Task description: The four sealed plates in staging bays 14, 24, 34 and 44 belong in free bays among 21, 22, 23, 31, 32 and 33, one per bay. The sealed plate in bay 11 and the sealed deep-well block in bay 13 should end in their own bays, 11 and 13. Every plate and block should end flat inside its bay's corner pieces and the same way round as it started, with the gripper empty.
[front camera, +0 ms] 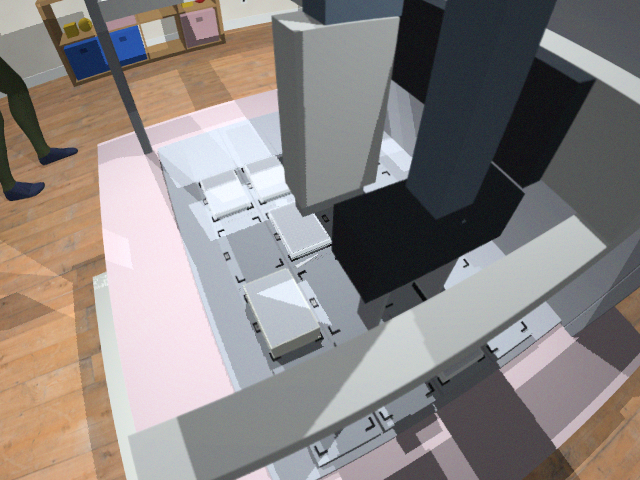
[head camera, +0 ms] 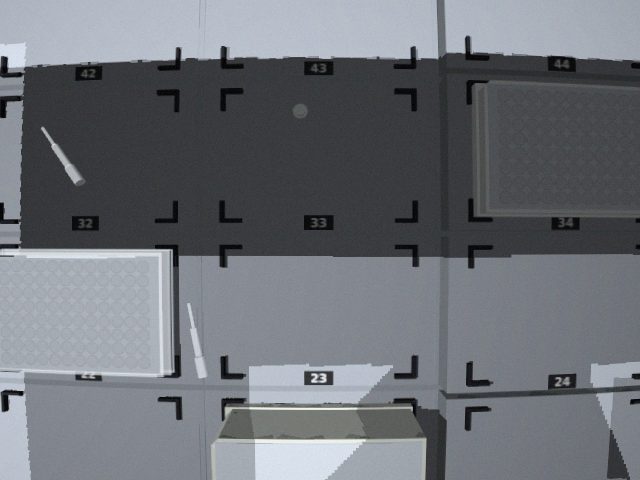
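Pixels of known places: gripper, fingertip midpoint: [front camera: 395, 308]; robot's base, link origin: [front camera: 200, 183].
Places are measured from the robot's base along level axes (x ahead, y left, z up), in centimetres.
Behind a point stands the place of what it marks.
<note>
Sealed plates sit in bay 11 [front camera: 226, 195] @(x 8.3, y 4.4, z 1.5 cm), in bay 21 [front camera: 267, 178] @(x 7.4, y 14.4, z 1.4 cm) and in bay 22; the bay 22 plate [front camera: 299, 231] @(x 24.6, y 14.4, z 1.4 cm) [head camera: 77, 312] @(x 23.2, y 15.1, z 1.4 cm) looks flat. The deep-well block [front camera: 284, 310] @(x 40.3, y 4.6, z 4.2 cm) [head camera: 320, 459] @(x 39.3, y 7.2, z 4.2 cm) stands in bay 13. A shaded sealed plate [head camera: 563, 149] @(x 54.5, y 25.6, z 2.9 cm) lies in bay 34. No plate shows in bays 23, 24, 33, or in the visible parts of 14, 32 and 44. My gripper's black body [front camera: 413, 248] @(x 55.2, y 10.9, z 35.1 cm) hangs right of the bay 22 plate. One grey jaw shows partly below it; the other jaw, the tips and anything between them are hidden. Bay 31 is hidden.
Loose pipette tips lie in bay 32 [head camera: 64, 157] @(x 21.5, y 25.7, z 0.5 cm) and between bays 22 and 23 [head camera: 196, 343] @(x 30.9, y 12.9, z 0.5 cm). A small round disc [head camera: 299, 110] @(x 37.9, y 28.7, z 0.4 cm) lies in bay 33. A grey beam [front camera: 361, 361] @(x 61.8, y 2.0, z 40.0 cm) crosses the front view, and a pale column [front camera: 338, 113] @(x 41.9, y 11.8, z 38.4 cm) stands left of the gripper.
</note>
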